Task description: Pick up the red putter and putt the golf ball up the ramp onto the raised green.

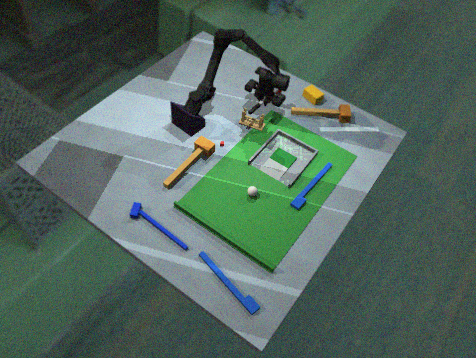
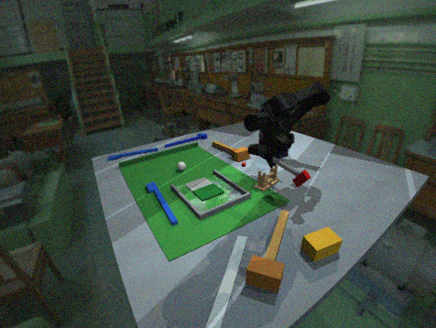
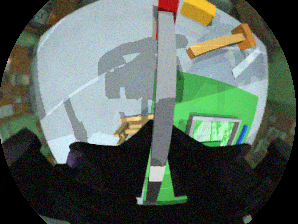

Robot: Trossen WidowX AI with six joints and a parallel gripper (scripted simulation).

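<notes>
Right now my gripper tip is 20 mm to the right of the red putter and 20 mm below it. From my gripper tip the other things lie so: tiny red cube 60 mm behind, 240 mm to the right, 100 mm below; yellow block 110 mm ahead, 310 mm to the left, 90 mm below; green mat 230 mm ahead, 270 mm to the right, 110 mm below.
</notes>
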